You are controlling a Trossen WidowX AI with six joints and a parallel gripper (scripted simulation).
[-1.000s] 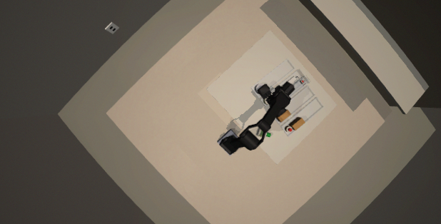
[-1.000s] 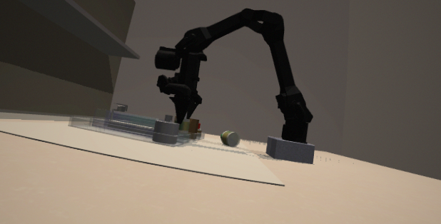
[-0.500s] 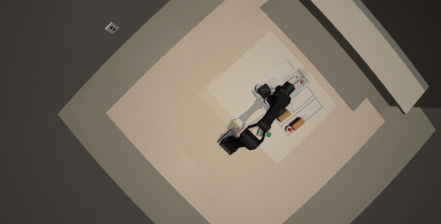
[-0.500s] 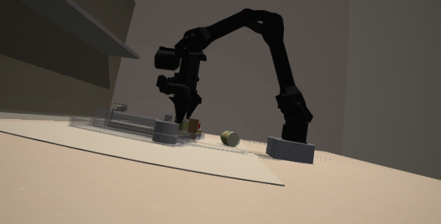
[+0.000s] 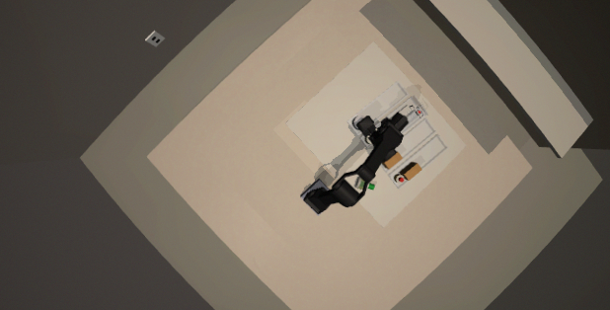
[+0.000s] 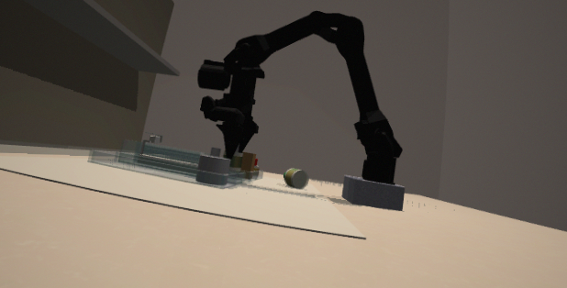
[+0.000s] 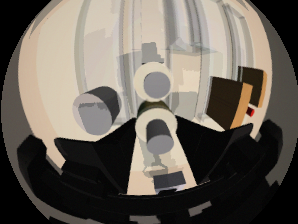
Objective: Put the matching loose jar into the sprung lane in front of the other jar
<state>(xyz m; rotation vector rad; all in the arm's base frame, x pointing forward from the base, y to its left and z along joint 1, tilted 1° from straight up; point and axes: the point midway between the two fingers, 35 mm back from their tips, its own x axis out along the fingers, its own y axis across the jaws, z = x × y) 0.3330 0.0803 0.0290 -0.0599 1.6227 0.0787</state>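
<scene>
My gripper tip is 15 cm short of the sprung lane, 1 cm to the left of it and 3 cm above it. From my gripper tip the other things lie so: pusher plate: 16 cm ahead, 2 cm to the right; then olive jar: 12 cm behind, 16 cm to the right, 3 cm below; then shelf: 50 cm ahead, 7 cm to the left, 32 cm above.
</scene>
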